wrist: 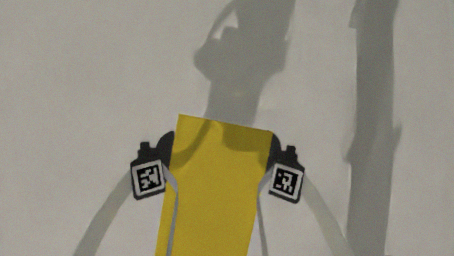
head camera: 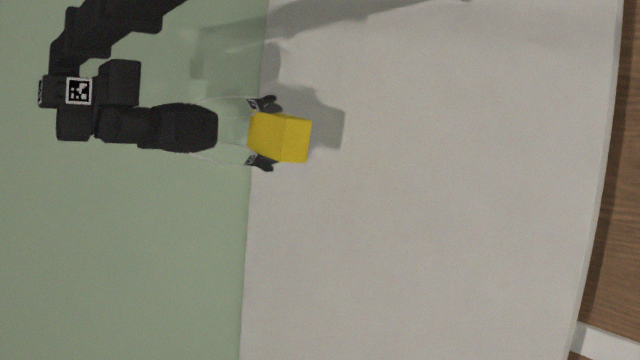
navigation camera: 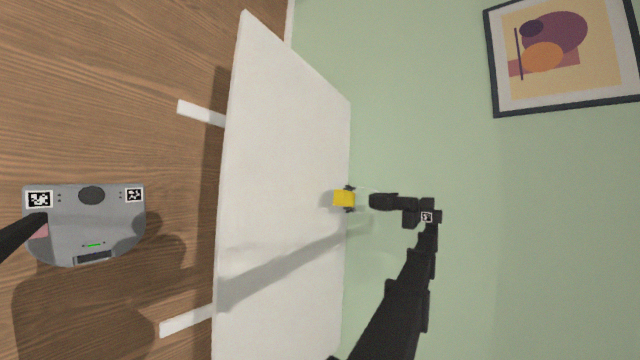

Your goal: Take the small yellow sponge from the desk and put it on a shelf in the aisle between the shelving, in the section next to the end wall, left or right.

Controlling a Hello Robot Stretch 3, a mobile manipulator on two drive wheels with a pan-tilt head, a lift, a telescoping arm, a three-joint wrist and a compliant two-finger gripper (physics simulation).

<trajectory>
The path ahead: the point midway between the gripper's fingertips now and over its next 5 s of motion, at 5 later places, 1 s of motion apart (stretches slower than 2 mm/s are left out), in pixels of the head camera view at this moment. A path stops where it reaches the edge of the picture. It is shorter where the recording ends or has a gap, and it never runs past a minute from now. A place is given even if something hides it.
My gripper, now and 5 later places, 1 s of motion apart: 278, 133; 308, 133; 377, 132; 472, 132; 591, 134; 619, 161
</trajectory>
